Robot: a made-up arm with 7 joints.
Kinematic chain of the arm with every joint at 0, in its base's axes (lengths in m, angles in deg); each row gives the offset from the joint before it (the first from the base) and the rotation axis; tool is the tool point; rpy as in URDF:
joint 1: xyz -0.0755 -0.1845 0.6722 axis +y
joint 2: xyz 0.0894 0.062 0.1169 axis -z
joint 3: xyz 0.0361 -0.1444 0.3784 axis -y
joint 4: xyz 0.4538 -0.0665 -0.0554 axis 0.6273 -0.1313 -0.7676
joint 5: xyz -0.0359 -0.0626 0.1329 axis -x
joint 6: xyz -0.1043 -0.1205 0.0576 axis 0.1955 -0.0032 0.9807
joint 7: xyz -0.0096 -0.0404 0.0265 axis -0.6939 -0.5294 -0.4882
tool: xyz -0.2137 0.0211 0.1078 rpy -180 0 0
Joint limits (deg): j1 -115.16..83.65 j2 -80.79..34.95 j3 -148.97..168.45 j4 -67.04..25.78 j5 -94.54..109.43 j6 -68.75..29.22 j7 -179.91..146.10
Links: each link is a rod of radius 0.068 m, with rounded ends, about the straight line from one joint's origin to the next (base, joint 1, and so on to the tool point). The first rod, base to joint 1, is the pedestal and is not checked.
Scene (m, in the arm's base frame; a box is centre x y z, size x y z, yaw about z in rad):
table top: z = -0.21
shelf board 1: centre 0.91 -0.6 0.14 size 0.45 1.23 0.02 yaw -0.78
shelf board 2: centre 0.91 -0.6 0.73 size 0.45 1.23 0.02 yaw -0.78
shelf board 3: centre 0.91 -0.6 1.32 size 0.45 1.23 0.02 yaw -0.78
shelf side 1: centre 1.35 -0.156 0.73 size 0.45 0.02 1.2 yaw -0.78
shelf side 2: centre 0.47 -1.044 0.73 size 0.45 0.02 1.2 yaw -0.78
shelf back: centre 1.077 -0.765 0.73 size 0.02 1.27 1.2 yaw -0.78
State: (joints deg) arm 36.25 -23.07 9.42 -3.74 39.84 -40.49 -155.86
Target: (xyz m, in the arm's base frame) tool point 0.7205 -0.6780 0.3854
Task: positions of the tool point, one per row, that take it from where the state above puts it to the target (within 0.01 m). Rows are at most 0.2 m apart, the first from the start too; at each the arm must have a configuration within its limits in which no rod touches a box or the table.
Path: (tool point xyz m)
1: 0.7816 -0.4842 1.0459
2: 0.6993 -0.3951 1.0437
3: 0.5961 -0.2794 1.0461
4: 0.6327 -0.3159 0.8536
5: 0.6126 -0.3494 0.6693
6: 0.5445 -0.3784 0.5095
7: 0.4411 -0.4016 0.3854
8: 0.5217 -0.5287 0.3709
9: 0.6174 -0.6244 0.3738
10: 0.7205 -0.6780 0.3854

